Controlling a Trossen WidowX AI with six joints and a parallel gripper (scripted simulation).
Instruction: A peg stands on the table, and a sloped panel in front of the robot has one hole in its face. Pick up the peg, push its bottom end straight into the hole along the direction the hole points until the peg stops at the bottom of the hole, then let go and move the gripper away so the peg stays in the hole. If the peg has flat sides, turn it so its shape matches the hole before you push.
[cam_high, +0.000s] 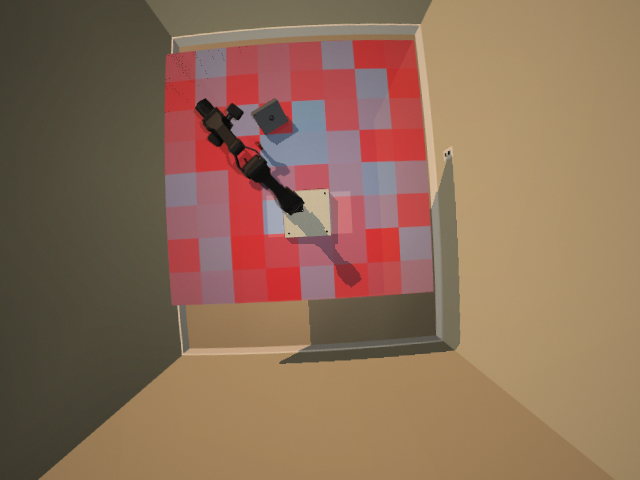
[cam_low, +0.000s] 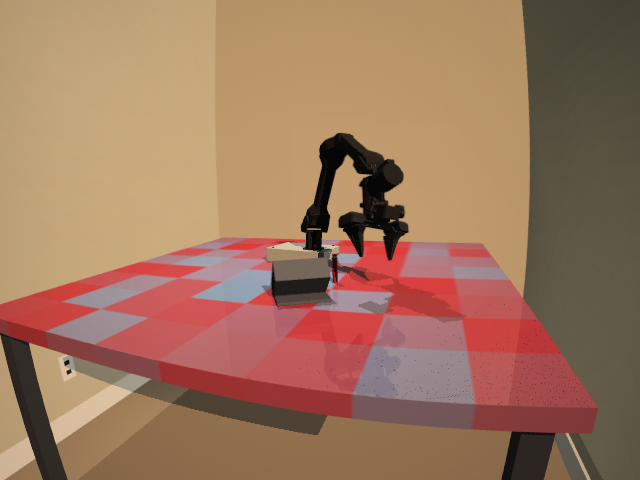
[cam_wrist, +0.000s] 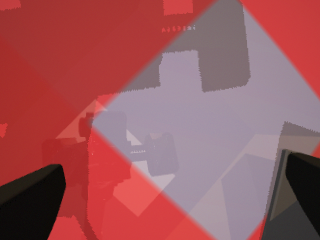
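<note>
Right now my gripper tip is 120 mm to the left of the red peg, 100 mm past it and 30 mm above it. Also, from my gripper tip: dark sloped panel: 190 mm to the right, 50 mm below, 40 mm ahead.
</note>
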